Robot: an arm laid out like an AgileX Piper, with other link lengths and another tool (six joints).
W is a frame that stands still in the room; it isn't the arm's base.
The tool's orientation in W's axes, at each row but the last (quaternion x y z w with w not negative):
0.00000, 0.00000, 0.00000, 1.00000
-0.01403, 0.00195, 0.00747, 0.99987
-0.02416, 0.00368, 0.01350, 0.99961
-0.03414, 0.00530, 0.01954, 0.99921
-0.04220, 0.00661, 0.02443, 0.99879
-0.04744, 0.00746, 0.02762, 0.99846
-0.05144, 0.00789, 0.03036, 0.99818
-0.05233, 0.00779, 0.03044, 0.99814
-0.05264, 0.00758, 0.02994, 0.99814
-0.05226, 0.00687, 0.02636, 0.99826
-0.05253, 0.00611, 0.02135, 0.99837
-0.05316, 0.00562, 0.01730, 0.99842
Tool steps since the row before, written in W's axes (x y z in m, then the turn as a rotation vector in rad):
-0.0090, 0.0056, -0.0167, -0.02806, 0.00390, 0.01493
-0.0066, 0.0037, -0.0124, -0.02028, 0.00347, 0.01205
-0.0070, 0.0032, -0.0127, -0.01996, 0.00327, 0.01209
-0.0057, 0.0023, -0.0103, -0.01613, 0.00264, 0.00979
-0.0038, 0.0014, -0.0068, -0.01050, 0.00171, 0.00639
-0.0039, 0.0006, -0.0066, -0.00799, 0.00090, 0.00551
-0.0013, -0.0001, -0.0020, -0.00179, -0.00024, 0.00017
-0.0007, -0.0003, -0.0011, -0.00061, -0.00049, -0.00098
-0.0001, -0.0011, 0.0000, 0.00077, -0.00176, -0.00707
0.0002, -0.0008, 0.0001, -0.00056, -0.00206, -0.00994
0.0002, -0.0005, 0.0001, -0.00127, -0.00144, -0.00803
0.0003, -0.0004, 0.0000, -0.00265, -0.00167, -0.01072
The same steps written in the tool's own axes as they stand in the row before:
-0.0090, 0.0056, -0.0167, -0.02806, 0.00390, 0.01493
-0.0065, 0.0041, -0.0123, -0.02028, 0.00343, 0.01207
-0.0068, 0.0040, -0.0126, -0.01996, 0.00322, 0.01210
-0.0055, 0.0032, -0.0102, -0.01613, 0.00260, 0.00980
-0.0036, 0.0022, -0.0067, -0.01050, 0.00168, 0.00639
-0.0037, 0.0014, -0.0066, -0.00802, 0.00082, 0.00547
-0.0013, 0.0002, -0.0020, -0.00180, -0.00015, 0.00012
-0.0007, -0.0001, -0.0011, -0.00062, -0.00035, -0.00103
-0.0002, -0.0011, -0.0001, 0.00079, -0.00105, -0.00721
0.0002, -0.0008, 0.0000, -0.00050, -0.00098, -0.01011
0.0002, -0.0005, 0.0000, -0.00121, -0.00054, -0.00815
0.0003, -0.0004, 0.0000, -0.00256, -0.00043, -0.01086

